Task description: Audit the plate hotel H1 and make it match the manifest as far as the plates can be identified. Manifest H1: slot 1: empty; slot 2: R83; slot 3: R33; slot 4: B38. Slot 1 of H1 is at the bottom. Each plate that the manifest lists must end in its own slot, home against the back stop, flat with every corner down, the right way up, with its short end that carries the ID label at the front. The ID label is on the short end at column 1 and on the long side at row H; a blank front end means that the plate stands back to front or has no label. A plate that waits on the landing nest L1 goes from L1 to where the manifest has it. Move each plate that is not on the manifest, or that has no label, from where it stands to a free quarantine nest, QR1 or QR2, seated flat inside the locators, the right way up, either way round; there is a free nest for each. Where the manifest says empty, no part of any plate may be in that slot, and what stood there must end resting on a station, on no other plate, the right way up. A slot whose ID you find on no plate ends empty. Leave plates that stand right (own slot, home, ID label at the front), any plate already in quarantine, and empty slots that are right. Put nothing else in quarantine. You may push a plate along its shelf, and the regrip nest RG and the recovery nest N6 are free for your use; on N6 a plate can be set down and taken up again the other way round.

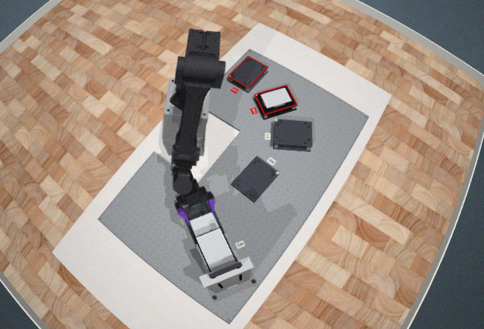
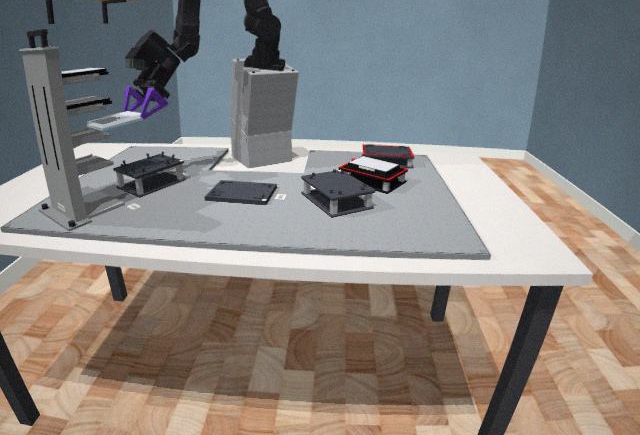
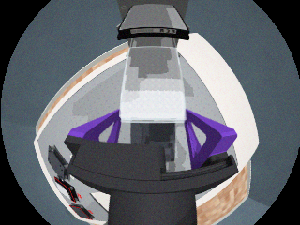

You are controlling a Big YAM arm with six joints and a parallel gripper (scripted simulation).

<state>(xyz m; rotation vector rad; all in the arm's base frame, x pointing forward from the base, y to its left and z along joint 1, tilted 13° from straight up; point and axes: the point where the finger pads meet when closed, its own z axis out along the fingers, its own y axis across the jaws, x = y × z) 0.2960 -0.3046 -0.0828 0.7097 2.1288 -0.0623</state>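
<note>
The white plate lies 5 cm ahead of my hand, 3 cm to the right of it and 1 cm below it. From my hand the other things lie so: plate hotel H1: 20 cm ahead, 12 cm to the right, 1 cm below; regrip nest RG: 2 cm behind, 1 cm to the left, 15 cm below; flat pad N6: 3 cm ahead, 29 cm to the left, 20 cm below.
</note>
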